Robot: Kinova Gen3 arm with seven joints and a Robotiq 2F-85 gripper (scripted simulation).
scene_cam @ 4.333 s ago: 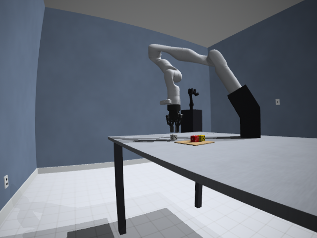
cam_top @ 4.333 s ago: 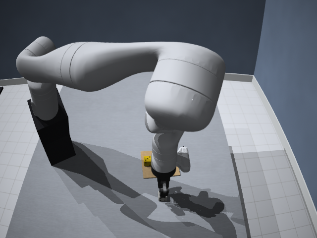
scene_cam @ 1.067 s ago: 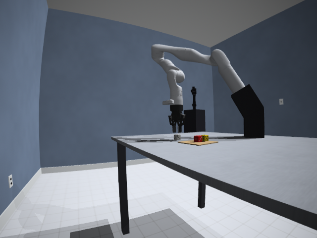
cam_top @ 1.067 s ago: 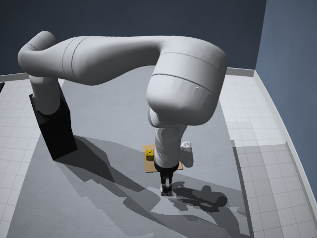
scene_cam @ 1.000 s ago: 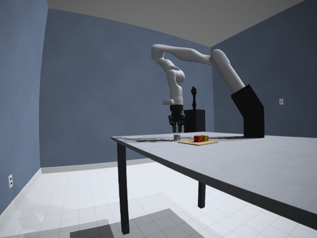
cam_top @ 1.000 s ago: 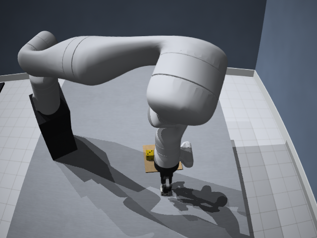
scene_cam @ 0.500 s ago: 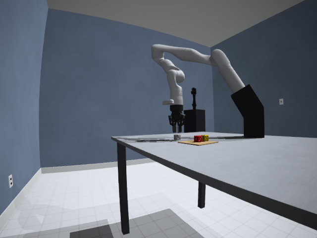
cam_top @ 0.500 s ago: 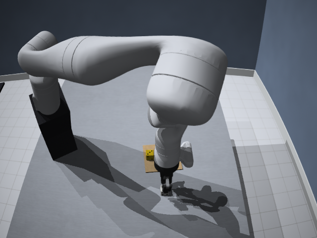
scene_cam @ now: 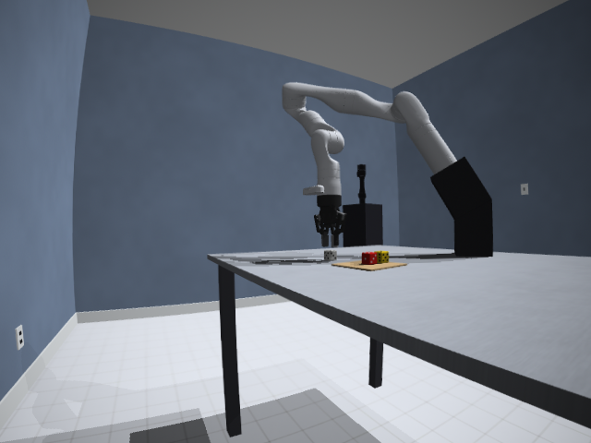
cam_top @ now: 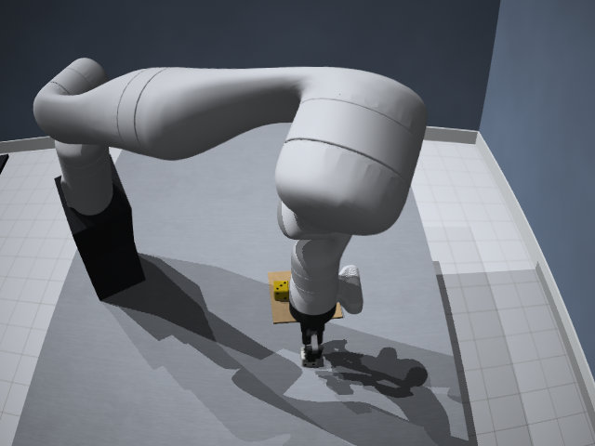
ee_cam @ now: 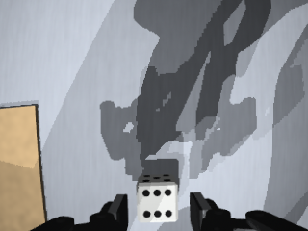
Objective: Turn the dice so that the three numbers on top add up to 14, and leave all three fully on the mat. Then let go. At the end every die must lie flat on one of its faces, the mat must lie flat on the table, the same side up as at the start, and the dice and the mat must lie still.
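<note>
The white die is 4 cm below my hand. The rest, counted from my hand: tan mat: 3 cm ahead, 17 cm to the left, 5 cm below; red die: 3 cm ahead, 17 cm to the left, 4 cm below; yellow die: 2 cm behind, 17 cm to the left, 4 cm below.
</note>
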